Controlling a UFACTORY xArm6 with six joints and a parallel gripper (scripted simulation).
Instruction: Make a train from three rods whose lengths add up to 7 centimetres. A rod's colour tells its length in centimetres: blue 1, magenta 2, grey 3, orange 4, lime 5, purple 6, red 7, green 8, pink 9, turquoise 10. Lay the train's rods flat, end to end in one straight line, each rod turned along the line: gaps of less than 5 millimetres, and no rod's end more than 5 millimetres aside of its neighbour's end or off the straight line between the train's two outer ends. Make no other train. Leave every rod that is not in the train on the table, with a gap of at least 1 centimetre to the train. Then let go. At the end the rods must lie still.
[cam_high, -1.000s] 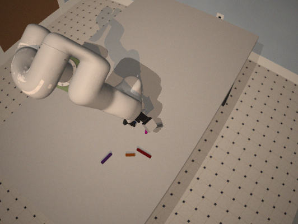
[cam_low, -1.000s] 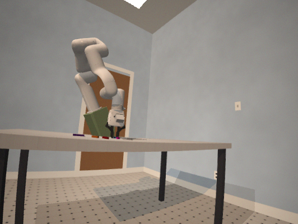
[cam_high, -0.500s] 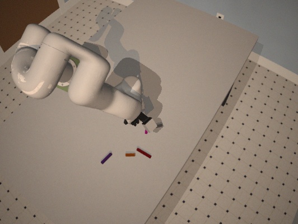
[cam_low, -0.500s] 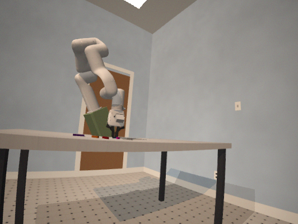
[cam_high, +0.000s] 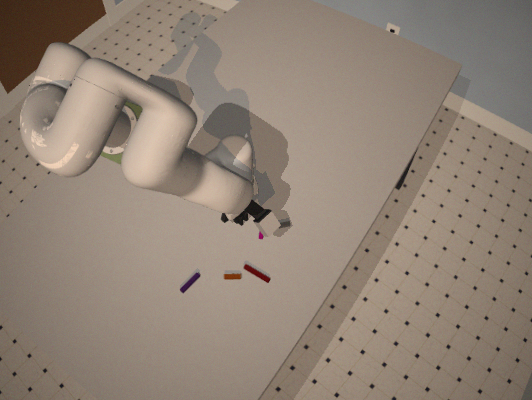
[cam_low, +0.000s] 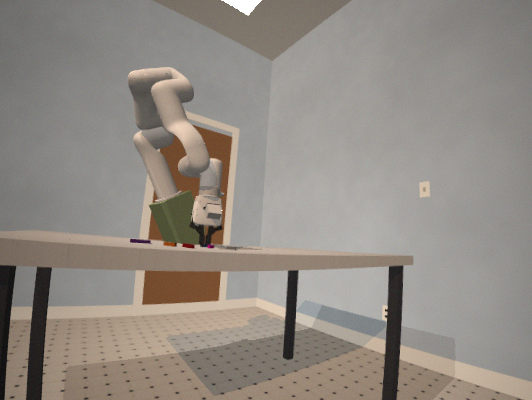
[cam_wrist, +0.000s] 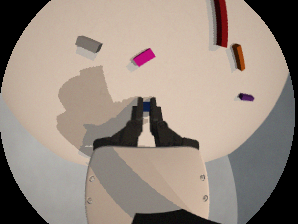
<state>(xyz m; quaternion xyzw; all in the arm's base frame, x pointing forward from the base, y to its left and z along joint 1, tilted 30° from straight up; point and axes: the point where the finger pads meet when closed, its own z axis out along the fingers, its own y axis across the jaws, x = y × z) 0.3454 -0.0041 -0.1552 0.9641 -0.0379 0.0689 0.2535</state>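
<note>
Right now the magenta rod is 7 cm ahead of my hand and 2 cm below it. The rest, counted from my hand: blue rod: 2 cm below; then red rod: 13 cm ahead, 9 cm to the right, 2 cm below; then grey rod: 10 cm ahead, 5 cm to the left, 2 cm below.
</note>
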